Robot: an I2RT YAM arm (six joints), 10 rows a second.
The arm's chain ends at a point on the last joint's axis. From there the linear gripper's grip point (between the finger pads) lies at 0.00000 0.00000 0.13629 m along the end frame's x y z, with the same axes.
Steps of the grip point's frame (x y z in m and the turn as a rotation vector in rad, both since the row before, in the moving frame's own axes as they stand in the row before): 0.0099, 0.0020, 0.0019, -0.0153, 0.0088, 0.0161; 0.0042, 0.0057, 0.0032, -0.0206, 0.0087, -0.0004; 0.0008, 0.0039, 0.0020, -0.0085, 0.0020, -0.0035; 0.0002, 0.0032, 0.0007, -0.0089, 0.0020, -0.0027; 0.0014, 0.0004, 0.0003, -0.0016, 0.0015, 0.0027; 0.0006, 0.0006, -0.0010, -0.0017, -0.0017, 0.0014; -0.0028, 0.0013, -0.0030, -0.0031, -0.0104, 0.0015; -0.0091, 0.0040, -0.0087, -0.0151, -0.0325, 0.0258; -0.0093, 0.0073, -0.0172, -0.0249, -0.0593, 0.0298
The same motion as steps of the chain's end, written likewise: 0.0087, -0.0001, 0.0019, -0.0153, 0.0088, 0.0161; 0.0030, 0.0029, 0.0032, -0.0206, 0.0087, -0.0004; 0.0005, 0.0027, 0.0020, -0.0085, 0.0020, -0.0035; -0.0001, 0.0020, 0.0007, -0.0089, 0.0020, -0.0027; 0.0012, 0.0002, 0.0003, -0.0016, 0.0015, 0.0027; 0.0008, 0.0004, -0.0010, -0.0017, -0.0017, 0.0014; -0.0014, 0.0009, -0.0030, -0.0031, -0.0104, 0.0015; -0.0046, 0.0020, -0.0086, -0.0151, -0.0325, 0.0258; -0.0012, 0.0040, -0.0169, -0.0249, -0.0593, 0.0298
